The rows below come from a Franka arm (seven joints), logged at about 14 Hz.
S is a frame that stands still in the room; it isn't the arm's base.
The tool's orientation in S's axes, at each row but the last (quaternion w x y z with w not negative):
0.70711, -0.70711, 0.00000, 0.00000
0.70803, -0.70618, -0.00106, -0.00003
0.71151, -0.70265, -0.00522, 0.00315
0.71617, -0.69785, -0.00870, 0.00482
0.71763, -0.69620, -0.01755, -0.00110
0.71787, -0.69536, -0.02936, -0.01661
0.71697, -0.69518, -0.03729, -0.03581
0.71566, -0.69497, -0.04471, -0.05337
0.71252, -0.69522, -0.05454, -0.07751
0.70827, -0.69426, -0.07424, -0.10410
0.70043, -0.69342, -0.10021, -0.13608
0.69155, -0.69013, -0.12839, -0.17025
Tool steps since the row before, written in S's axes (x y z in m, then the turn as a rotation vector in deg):
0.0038, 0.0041, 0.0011, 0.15, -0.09, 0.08
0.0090, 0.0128, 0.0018, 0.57, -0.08, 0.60
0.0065, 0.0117, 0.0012, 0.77, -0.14, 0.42
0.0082, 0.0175, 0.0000, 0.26, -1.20, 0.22
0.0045, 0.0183, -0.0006, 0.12, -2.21, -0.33
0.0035, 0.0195, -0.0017, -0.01, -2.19, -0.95
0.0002, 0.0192, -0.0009, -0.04, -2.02, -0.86
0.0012, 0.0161, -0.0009, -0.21, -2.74, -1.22
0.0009, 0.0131, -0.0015, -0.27, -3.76, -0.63
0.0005, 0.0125, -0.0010, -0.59, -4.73, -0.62
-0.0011, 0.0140, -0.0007, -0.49, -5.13, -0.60
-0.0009, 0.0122, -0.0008, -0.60, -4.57, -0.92
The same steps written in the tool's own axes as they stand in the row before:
0.0038, -0.0011, 0.0041, 0.15, -0.08, -0.09
0.0090, -0.0018, 0.0128, 0.57, -0.60, -0.08
0.0066, -0.0010, 0.0116, 0.77, -0.42, -0.14
0.0085, 0.0005, 0.0173, 0.24, -0.25, -1.20
0.0049, 0.0013, 0.0182, 0.06, 0.27, -2.22
0.0037, 0.0026, 0.0194, -0.11, 0.88, -2.22
0.0001, 0.0015, 0.0192, -0.13, 0.79, -2.05
0.0008, 0.0015, 0.0161, -0.34, 1.10, -2.78
0.0002, 0.0019, 0.0131, -0.25, 0.49, -3.78
-0.0003, 0.0013, 0.0125, -0.52, 0.38, -4.76
-0.0020, 0.0003, 0.0139, -0.39, 0.40, -5.16
-0.0019, 0.0002, 0.0121, -0.66, 0.64, -4.61

